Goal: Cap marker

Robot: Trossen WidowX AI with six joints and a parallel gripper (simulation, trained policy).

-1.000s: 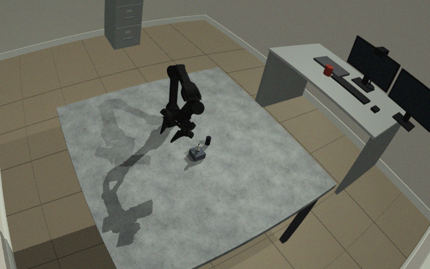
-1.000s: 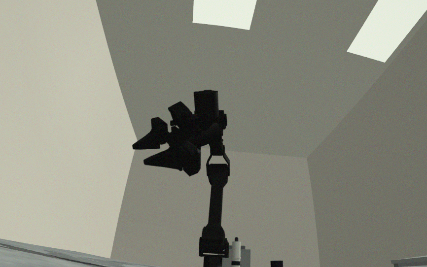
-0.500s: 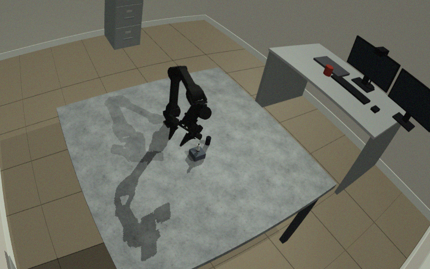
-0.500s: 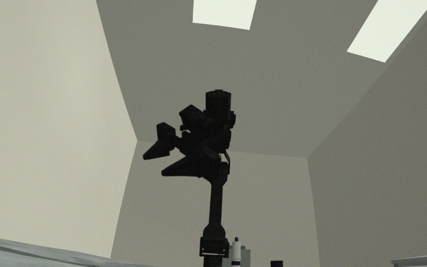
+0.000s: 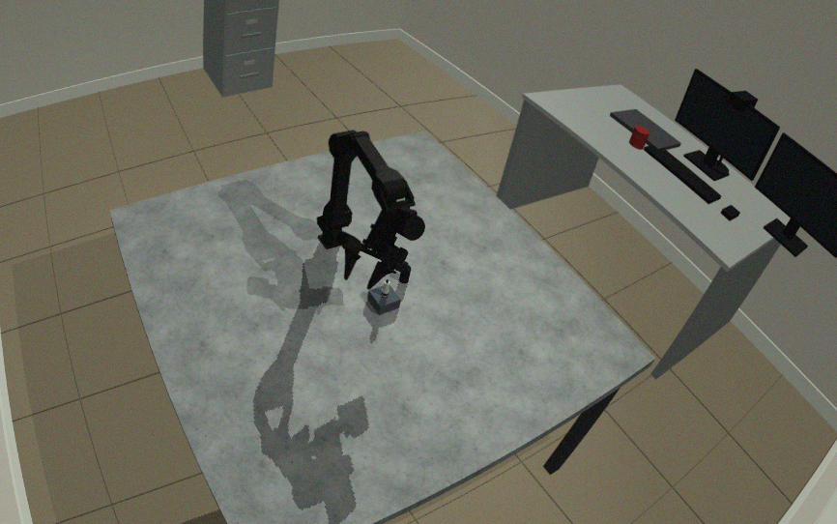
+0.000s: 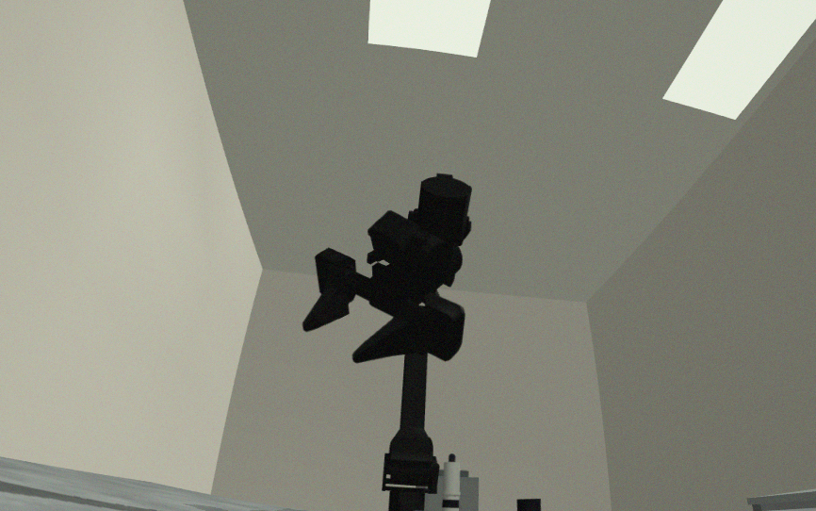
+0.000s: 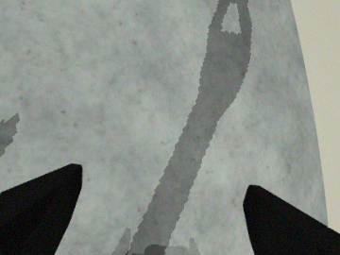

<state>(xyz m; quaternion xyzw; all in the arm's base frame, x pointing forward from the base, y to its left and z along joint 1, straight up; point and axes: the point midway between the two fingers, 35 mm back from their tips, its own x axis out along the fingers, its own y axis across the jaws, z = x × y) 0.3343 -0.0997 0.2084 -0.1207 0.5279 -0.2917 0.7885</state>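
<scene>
My gripper tip is 50 mm past the white marker, 130 mm to the right of it and 110 mm above it. The rest, counted from my gripper tip: black cap: 110 mm behind, 240 mm to the left, 160 mm below.
</scene>
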